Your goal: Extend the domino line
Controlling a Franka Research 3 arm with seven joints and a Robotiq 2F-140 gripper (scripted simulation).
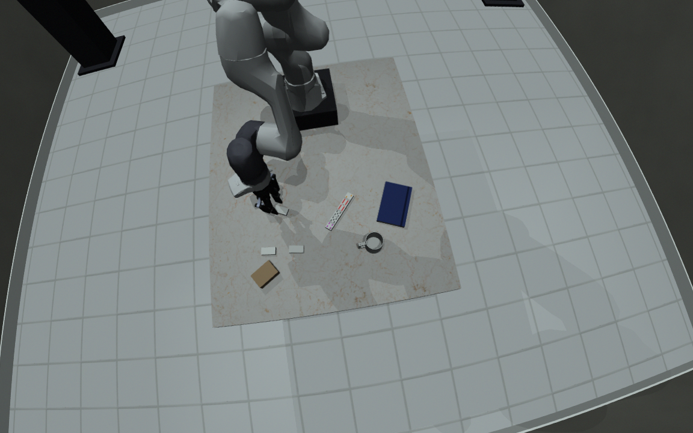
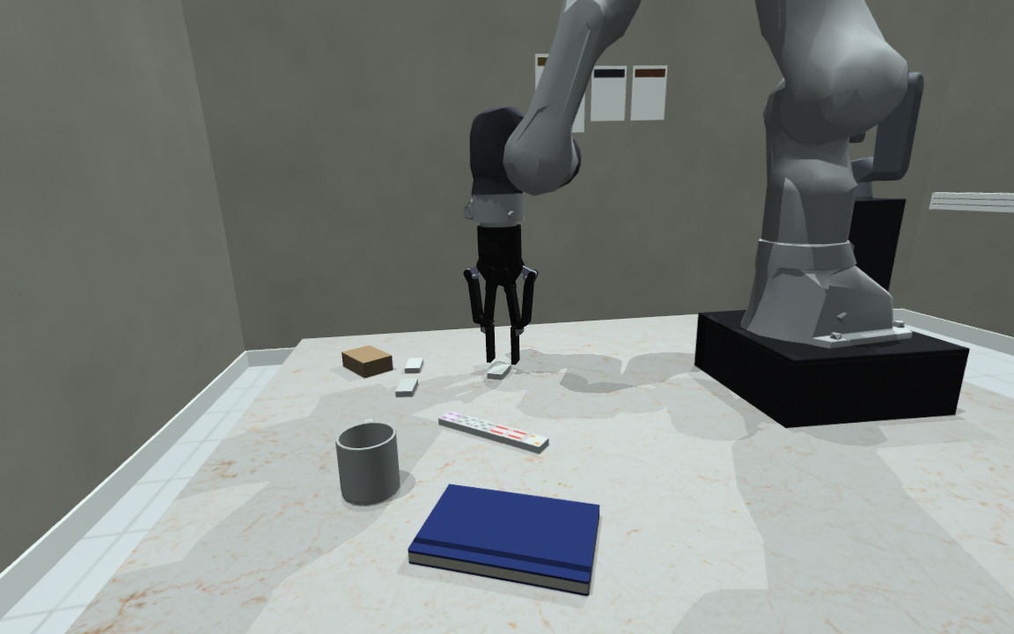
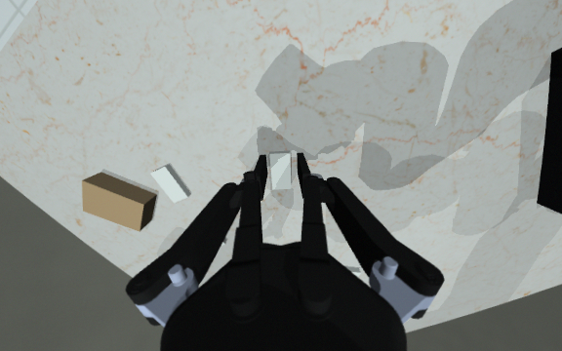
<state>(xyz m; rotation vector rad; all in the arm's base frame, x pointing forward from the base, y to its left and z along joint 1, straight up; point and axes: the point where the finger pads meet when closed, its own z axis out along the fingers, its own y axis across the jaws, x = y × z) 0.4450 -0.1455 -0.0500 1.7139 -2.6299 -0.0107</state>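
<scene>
My gripper is now 1 cm short of the white domino, 1 cm to the right of it and 5 cm above it. Round my hand: grey mug 19 cm ahead, 35 cm to the left, 2 cm below; blue book 4 cm ahead, 45 cm to the left, 4 cm below; brown block 25 cm ahead, 6 cm to the right, 4 cm below.
</scene>
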